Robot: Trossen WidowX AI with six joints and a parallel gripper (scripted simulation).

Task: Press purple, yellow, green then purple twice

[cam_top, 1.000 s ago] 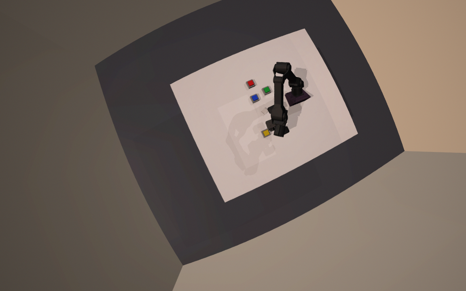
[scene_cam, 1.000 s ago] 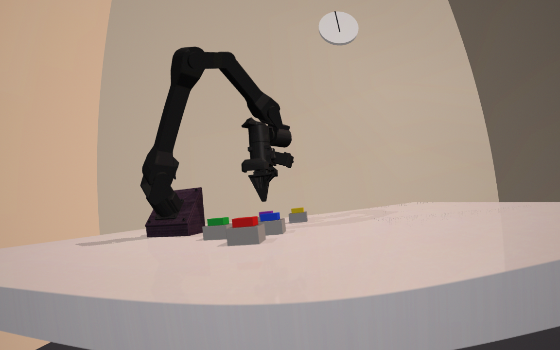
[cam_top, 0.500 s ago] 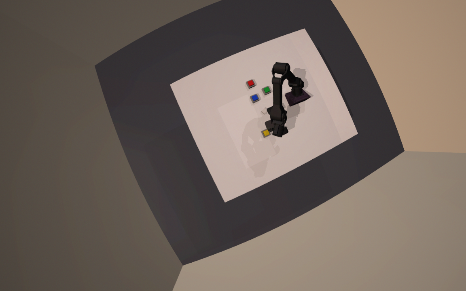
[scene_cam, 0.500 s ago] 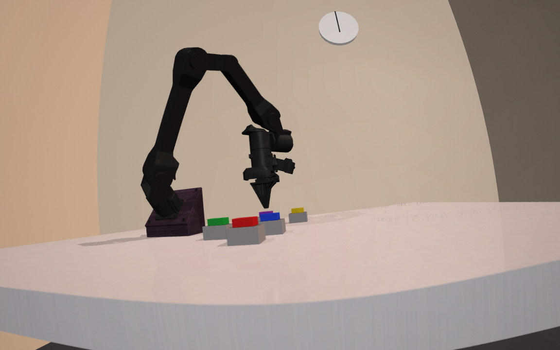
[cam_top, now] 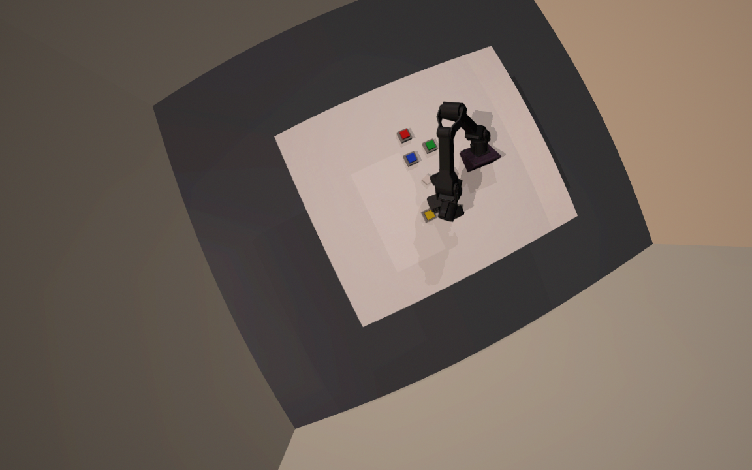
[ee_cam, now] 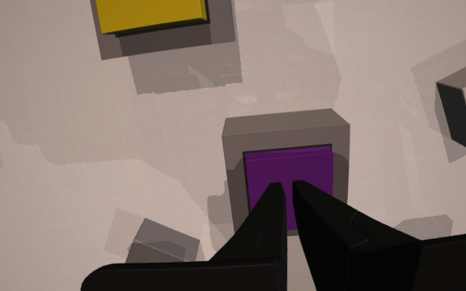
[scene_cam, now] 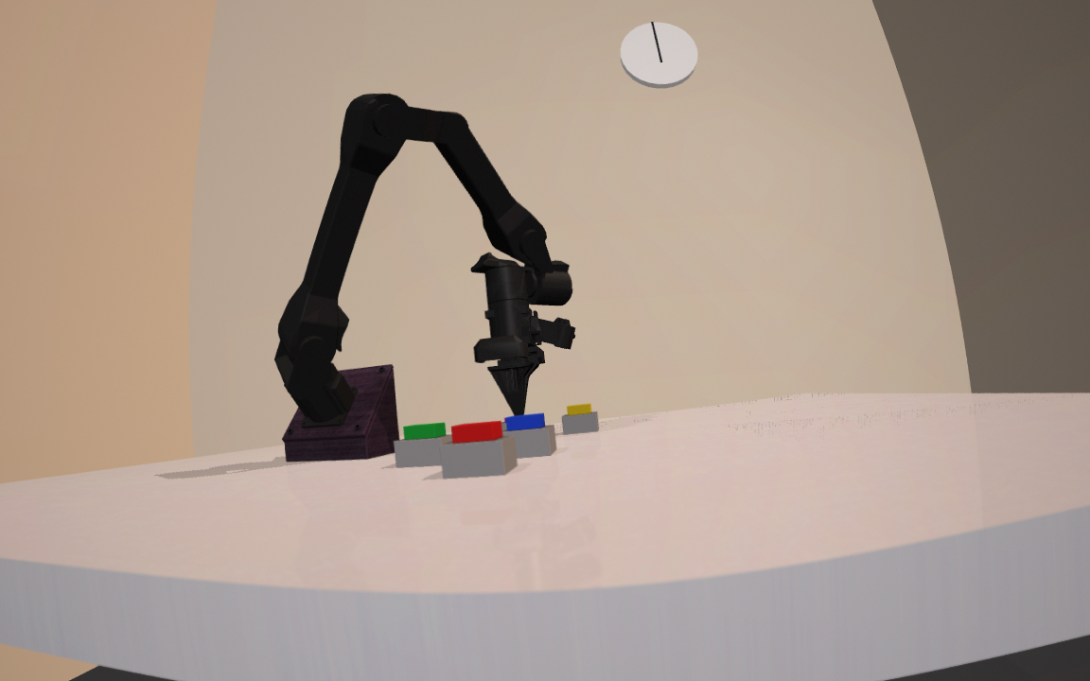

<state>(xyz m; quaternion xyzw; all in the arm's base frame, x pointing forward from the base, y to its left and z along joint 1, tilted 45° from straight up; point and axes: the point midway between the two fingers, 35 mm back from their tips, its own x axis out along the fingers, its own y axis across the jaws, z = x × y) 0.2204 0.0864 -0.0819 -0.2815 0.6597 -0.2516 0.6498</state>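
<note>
The purple button is 1 cm below my gripper tip. Round my gripper tip: yellow button 8 cm ahead, 4 cm to the left; then grey block 6 cm to the left, 5 cm behind, 2 cm below; then white block 10 cm to the right, 3 cm ahead, 2 cm below.
</note>
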